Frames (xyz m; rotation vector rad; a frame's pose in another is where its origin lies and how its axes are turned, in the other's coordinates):
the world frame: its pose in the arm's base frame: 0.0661 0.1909 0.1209 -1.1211 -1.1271 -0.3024
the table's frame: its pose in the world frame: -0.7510 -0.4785 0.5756 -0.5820 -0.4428 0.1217
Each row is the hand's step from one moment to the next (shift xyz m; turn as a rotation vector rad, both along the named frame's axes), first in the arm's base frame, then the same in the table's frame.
Working: the arm's base frame: its pose in the table's frame: 0.3426 0.7358 -0.5546 1.8288 1.3937 0.3033

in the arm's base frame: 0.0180 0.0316 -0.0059 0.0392 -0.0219 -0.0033
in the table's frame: 0.0251 0.0164 0.0215 -0.0031 0.0381 -0.0239
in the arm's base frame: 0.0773 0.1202 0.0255 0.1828 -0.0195 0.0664
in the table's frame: 0.1280 0.0487 0.0481 0.0937 0.1349 -0.1059
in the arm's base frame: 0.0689 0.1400 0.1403 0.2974 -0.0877 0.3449
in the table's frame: 0.2093 -0.0114 -0.0105 0.2586 0.1181 -0.3665
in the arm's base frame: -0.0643 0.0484 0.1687 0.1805 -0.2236 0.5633
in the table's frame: 0.1140 -0.1361 -0.0584 0.2548 -0.0736 -0.5741
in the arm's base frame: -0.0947 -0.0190 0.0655 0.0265 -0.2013 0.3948
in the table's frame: -0.0076 -0.1123 -0.0309 0.1109 -0.1375 -0.4073
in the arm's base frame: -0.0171 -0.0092 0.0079 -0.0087 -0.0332 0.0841
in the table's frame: -0.0078 -0.0181 -0.0071 0.0252 -0.0428 -0.0761
